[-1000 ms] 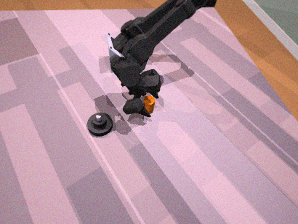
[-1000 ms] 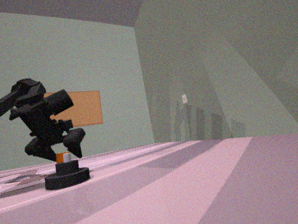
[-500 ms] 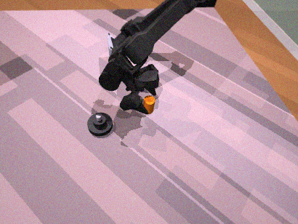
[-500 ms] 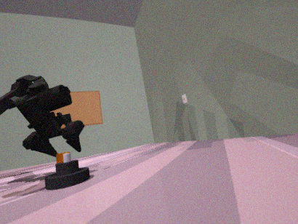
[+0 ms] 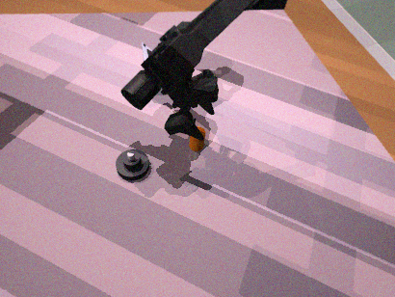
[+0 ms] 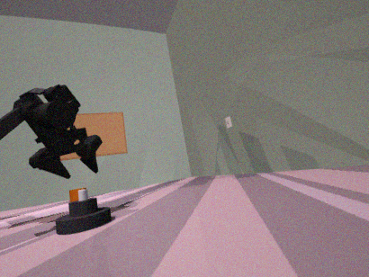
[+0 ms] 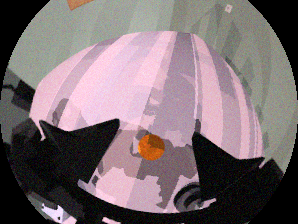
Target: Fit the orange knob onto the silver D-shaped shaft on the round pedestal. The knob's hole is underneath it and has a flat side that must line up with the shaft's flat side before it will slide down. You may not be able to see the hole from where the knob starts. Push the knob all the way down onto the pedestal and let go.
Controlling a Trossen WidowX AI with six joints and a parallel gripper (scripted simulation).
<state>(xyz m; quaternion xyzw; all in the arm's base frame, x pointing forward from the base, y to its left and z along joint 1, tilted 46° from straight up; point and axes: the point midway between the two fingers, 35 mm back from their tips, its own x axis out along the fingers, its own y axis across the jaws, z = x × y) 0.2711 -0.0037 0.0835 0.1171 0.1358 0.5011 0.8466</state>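
Now: gripper tip 5 cm above the orange knob, 2 cm to the left of it and 1 cm past it. Also, from my gripper tip: pedestal with silver shaft (20 cm to the right, 7 cm below, 2 cm ahead).
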